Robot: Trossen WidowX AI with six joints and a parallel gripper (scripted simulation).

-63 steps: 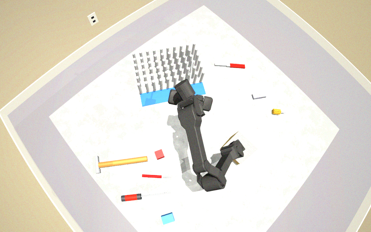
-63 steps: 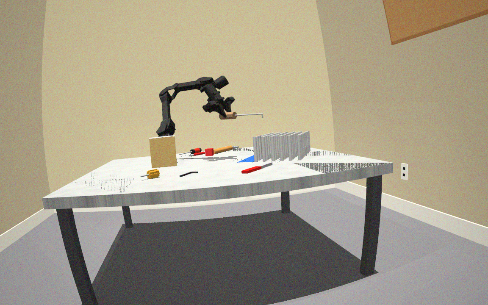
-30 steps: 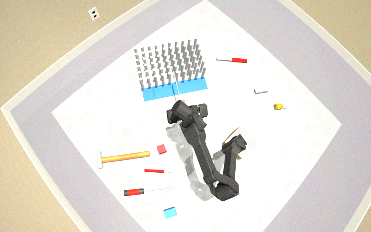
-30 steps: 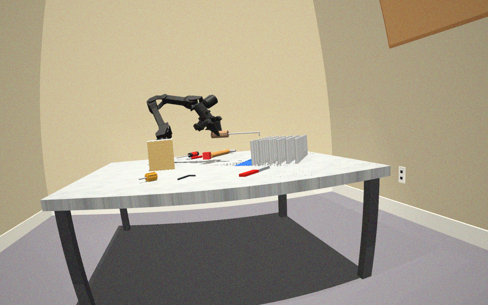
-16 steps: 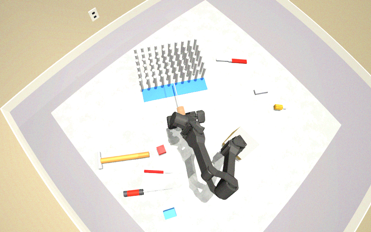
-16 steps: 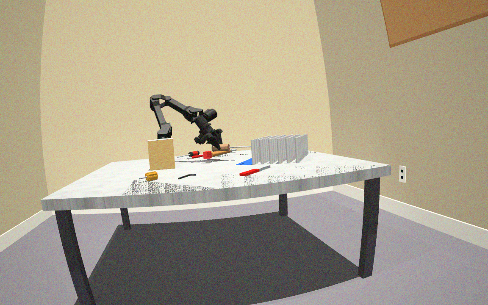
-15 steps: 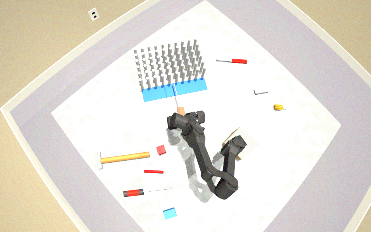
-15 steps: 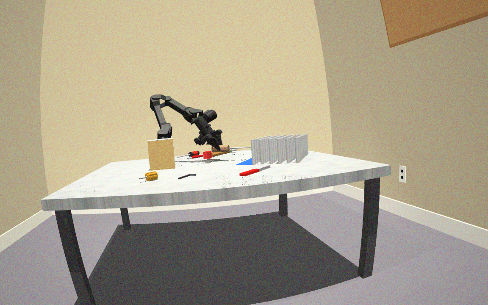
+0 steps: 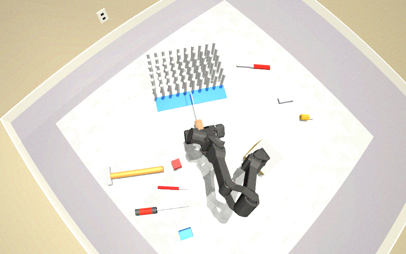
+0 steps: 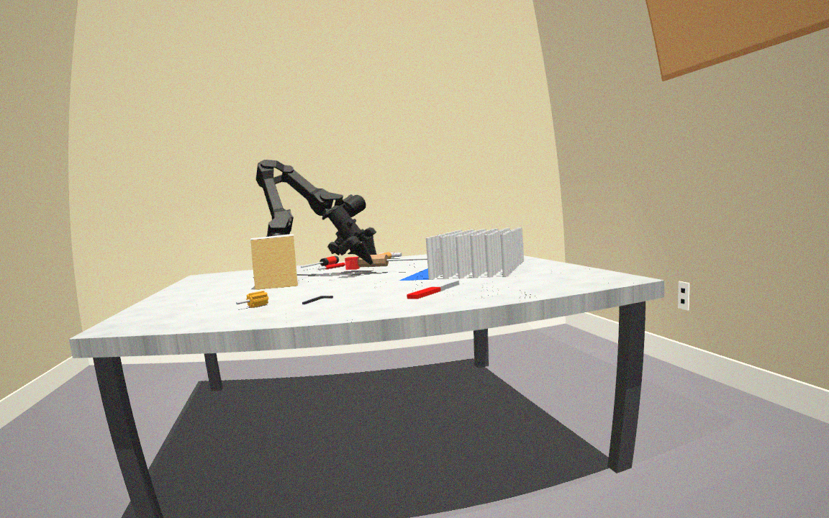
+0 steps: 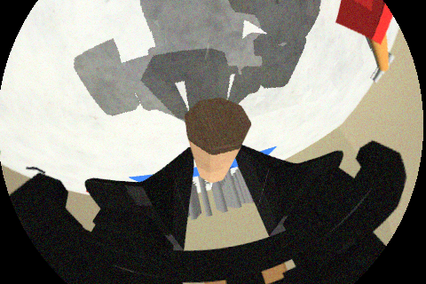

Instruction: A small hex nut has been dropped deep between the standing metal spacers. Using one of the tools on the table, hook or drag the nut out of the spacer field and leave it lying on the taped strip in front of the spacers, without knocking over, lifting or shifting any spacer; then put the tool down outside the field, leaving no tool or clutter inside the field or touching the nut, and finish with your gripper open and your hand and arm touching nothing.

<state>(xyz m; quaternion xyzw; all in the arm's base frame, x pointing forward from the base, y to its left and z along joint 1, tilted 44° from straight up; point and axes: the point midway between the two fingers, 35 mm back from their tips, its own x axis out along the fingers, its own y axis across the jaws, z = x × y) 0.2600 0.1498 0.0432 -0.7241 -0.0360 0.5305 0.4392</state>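
Now: the blue taped strip 17 cm ahead of my gripper tip, 8 cm to the right of it and 3 cm below it. Round my gripper tip: red block (7 cm behind, 19 cm to the left, 1 cm below); then hook tool (9 cm ahead, 4 cm to the right); then red-handled tool (12 cm ahead, 48 cm to the right, 3 cm below).
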